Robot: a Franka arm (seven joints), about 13 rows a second.
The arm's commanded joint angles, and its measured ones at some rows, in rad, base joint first. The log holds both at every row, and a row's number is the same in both.
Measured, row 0:
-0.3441, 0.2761, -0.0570, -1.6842, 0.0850, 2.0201, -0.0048
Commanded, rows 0 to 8:
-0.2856, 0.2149, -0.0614, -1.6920, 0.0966, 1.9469, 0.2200
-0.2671, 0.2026, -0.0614, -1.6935, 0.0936, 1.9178, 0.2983
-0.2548, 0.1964, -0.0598, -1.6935, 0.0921, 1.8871, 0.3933
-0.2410, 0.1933, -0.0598, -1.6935, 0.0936, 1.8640, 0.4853
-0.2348, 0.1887, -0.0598, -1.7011, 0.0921, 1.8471, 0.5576
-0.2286, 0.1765, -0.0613, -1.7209, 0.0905, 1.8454, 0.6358
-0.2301, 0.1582, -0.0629, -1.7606, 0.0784, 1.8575, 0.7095
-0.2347, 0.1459, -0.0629, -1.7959, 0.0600, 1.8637, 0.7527
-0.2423, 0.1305, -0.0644, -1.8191, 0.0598, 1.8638, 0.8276
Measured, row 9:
-0.2390, 0.1955, -0.0586, -1.7334, 0.0761, 1.8527, 0.7184
